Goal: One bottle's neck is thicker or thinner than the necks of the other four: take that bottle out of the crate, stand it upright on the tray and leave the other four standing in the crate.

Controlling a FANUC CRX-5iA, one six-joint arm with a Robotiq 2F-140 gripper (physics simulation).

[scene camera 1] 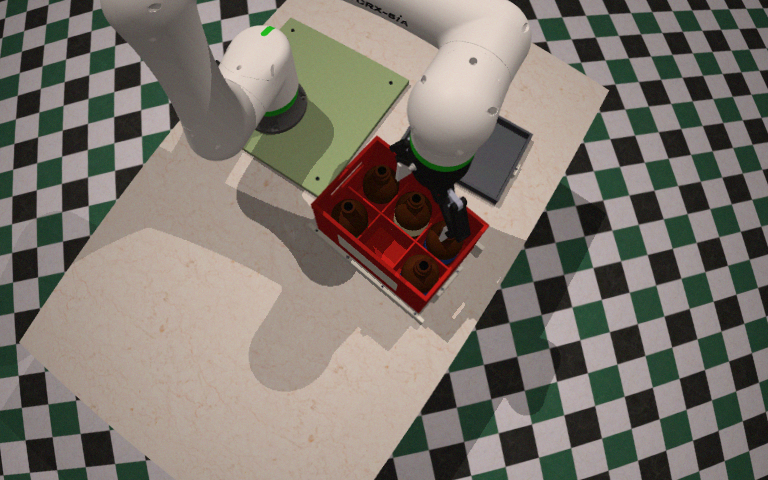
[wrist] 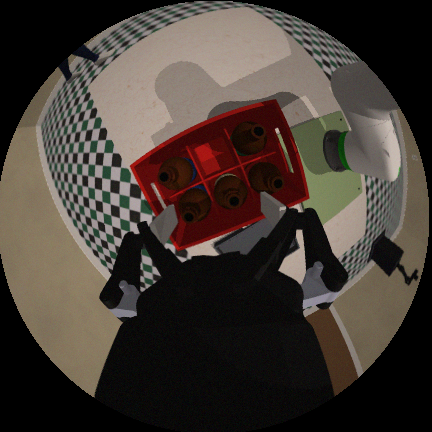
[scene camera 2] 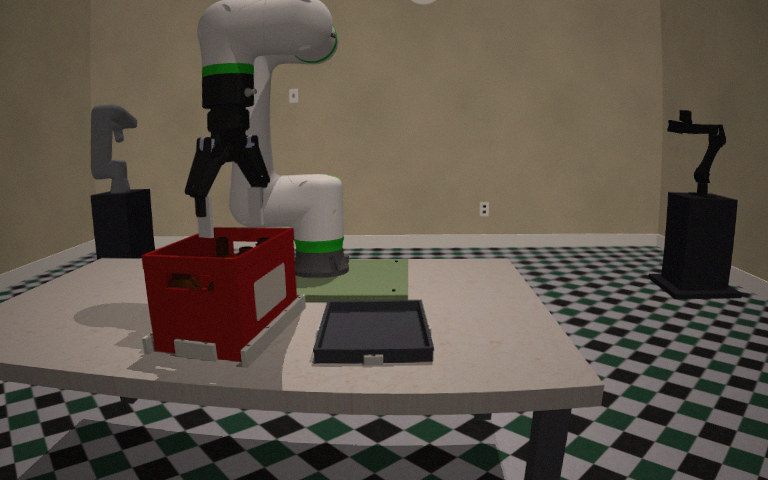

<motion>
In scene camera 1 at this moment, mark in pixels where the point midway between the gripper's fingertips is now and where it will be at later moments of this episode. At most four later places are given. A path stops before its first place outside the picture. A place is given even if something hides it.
My gripper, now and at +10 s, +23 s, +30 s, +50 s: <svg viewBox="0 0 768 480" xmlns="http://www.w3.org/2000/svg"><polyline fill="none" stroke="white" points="424,205 418,209 379,180 382,190 388,202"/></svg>
</motion>
